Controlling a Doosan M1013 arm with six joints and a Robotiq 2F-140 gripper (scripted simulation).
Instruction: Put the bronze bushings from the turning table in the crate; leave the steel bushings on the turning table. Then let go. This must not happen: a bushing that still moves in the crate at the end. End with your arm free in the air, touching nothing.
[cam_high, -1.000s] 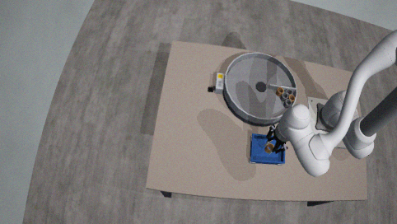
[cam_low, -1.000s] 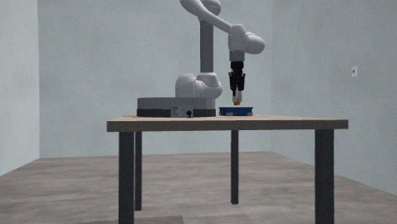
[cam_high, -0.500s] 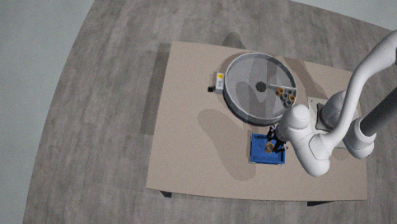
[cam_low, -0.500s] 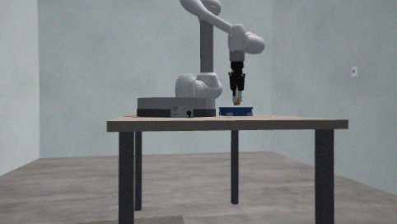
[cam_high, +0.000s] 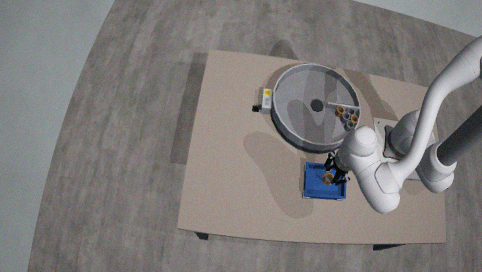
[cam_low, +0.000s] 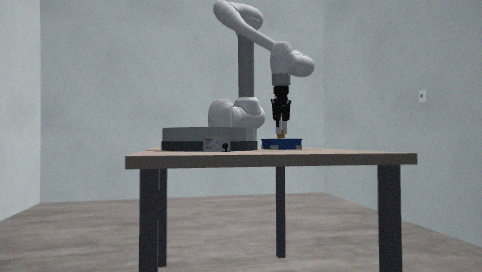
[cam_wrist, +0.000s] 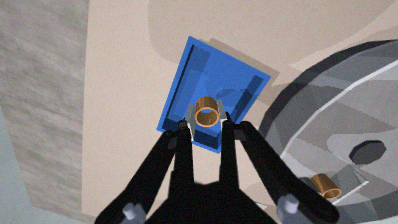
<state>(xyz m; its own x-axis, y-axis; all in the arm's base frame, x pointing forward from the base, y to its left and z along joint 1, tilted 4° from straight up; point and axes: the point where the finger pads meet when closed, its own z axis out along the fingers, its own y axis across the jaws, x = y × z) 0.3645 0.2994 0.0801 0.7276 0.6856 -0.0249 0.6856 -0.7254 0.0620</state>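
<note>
The blue crate is 8 cm below my hand. Also, from my hand: grey turning table 34 cm to the right, 11 cm ahead, 5 cm below.
</note>
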